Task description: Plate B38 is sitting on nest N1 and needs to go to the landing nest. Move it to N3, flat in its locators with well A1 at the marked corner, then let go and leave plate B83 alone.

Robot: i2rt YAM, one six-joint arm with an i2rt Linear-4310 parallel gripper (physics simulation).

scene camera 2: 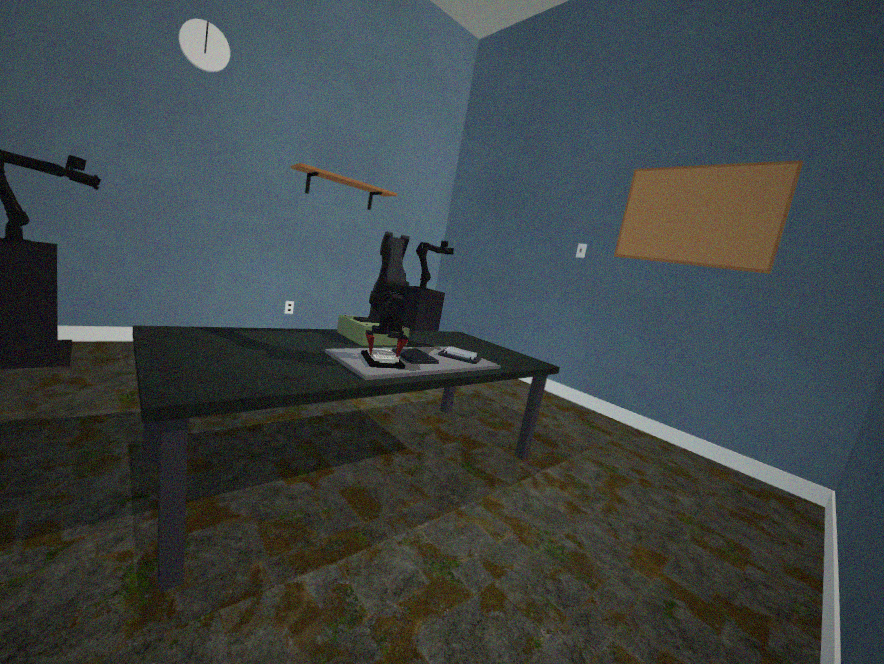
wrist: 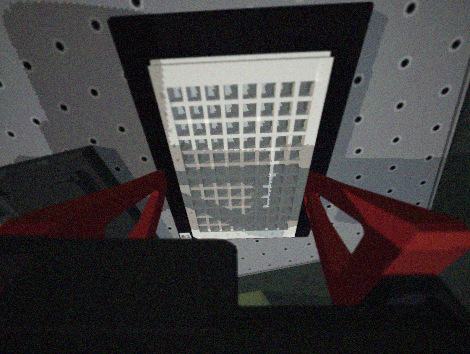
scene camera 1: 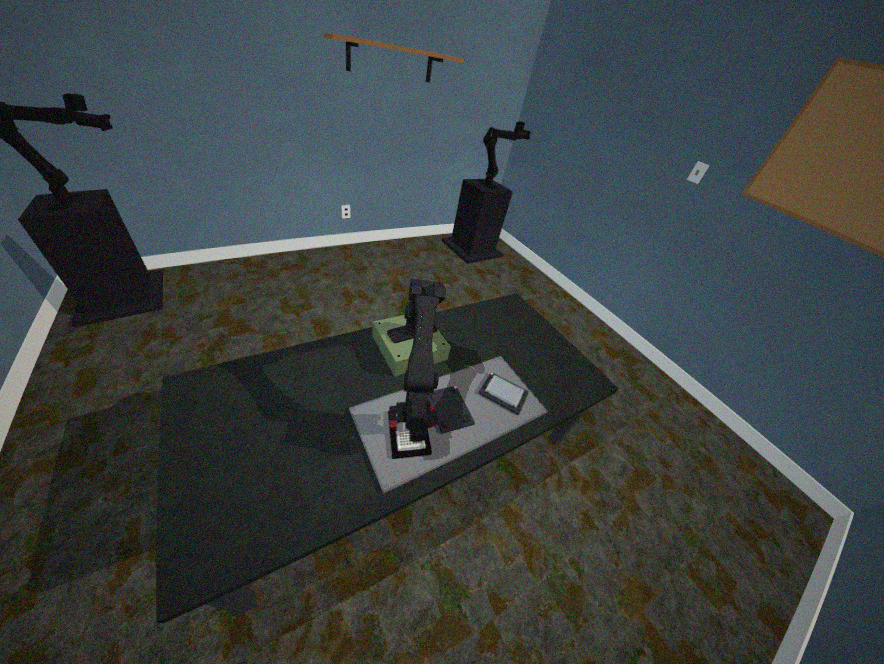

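A white well plate [scene camera 1: 410,444] [scene camera 2: 384,355] [wrist: 250,120] lies in a black nest [wrist: 240,30] at the left of the perforated board. An A1 label [wrist: 185,236] shows at the nest's lower left corner in the wrist view. My gripper [scene camera 1: 412,421] [scene camera 2: 386,353] [wrist: 234,177] is open, its red fingers on either side of the plate, holding nothing. Their exact height beside the plate is unclear. An empty dark nest [scene camera 1: 452,409] [scene camera 2: 419,355] [wrist: 50,185] is in the middle. A second pale plate [scene camera 1: 504,390] [scene camera 2: 459,353] sits in the right nest. Plate and nest names are unreadable.
The grey board [scene camera 1: 378,475] [wrist: 420,100] lies on a dark table [scene camera 1: 235,514] [scene camera 2: 235,371]. A green block [scene camera 1: 393,353] [scene camera 2: 353,328] stands behind the board at my arm's base. Two other arms on black pedestals [scene camera 1: 92,250] [scene camera 1: 480,214] stand away from the table.
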